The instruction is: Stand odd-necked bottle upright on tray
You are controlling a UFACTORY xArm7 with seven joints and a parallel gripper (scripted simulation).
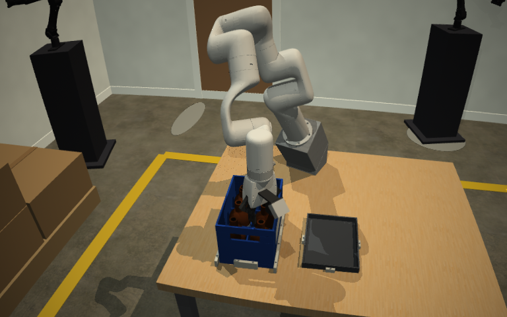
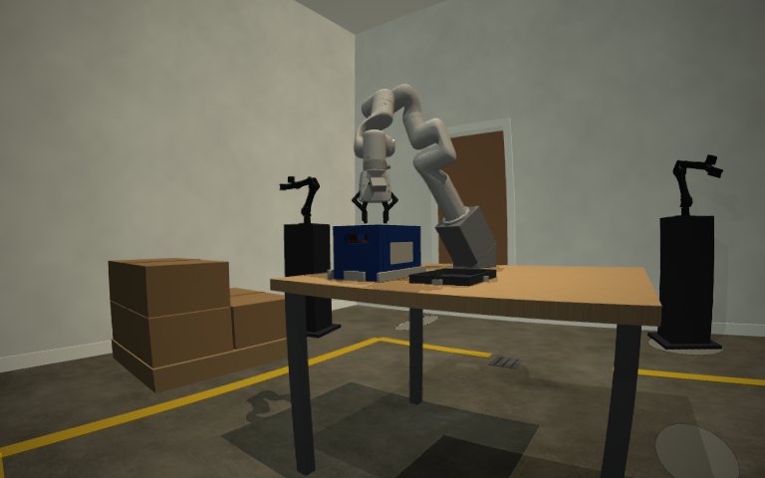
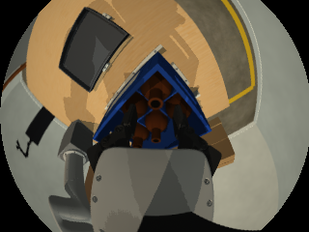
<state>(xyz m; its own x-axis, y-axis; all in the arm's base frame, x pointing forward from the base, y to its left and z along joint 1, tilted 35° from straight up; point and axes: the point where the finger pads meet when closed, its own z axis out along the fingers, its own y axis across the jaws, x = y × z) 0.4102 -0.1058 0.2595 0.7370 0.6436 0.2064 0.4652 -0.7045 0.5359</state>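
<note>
My gripper is now 110 mm above the blue crate, 90 mm past it and 20 mm to the left of it. Also, from my hand: brown bottle: 190 mm behind, 110 mm below, 50 mm to the right; then glass bottle: 110 mm below, 100 mm behind, 70 mm to the right; then dark tray: 250 mm to the left, 190 mm below, 40 mm behind.
</note>
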